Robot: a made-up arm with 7 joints. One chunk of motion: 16 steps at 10 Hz.
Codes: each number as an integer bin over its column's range. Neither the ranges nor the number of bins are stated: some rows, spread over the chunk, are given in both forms.
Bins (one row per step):
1: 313 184 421 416 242 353
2: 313 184 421 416 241 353
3: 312 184 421 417 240 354
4: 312 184 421 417 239 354
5: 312 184 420 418 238 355
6: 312 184 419 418 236 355
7: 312 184 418 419 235 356
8: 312 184 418 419 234 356
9: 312 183 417 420 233 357
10: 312 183 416 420 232 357
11: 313 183 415 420 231 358
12: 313 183 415 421 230 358
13: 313 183 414 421 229 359
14: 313 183 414 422 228 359
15: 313 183 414 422 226 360
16: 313 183 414 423 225 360
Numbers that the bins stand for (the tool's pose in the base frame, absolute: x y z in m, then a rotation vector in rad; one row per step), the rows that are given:
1: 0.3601 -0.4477 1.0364 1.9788 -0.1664 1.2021
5: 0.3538 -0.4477 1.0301 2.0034 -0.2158 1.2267
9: 0.3538 -0.4540 1.0114 2.0281 -0.2774 1.2514
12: 0.3601 -0.4540 0.9988 2.0404 -0.3144 1.2637
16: 0.3601 -0.4540 0.9926 2.0651 -0.3760 1.2884
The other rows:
2: 0.3601 -0.4477 1.0364 1.9788 -0.1788 1.2021
3: 0.3538 -0.4477 1.0364 1.9911 -0.1911 1.2144
4: 0.3538 -0.4477 1.0364 1.9911 -0.2034 1.2144
6: 0.3538 -0.4477 1.0239 2.0034 -0.2404 1.2267
7: 0.3538 -0.4477 1.0176 2.0158 -0.2527 1.2390
8: 0.3538 -0.4477 1.0176 2.0158 -0.2651 1.2390
10: 0.3538 -0.4540 1.0051 2.0281 -0.2897 1.2514
11: 0.3601 -0.4540 0.9988 2.0281 -0.3021 1.2637
13: 0.3601 -0.4540 0.9926 2.0404 -0.3267 1.2760
14: 0.3601 -0.4540 0.9926 2.0527 -0.3390 1.2760
15: 0.3601 -0.4540 0.9926 2.0527 -0.3637 1.2884

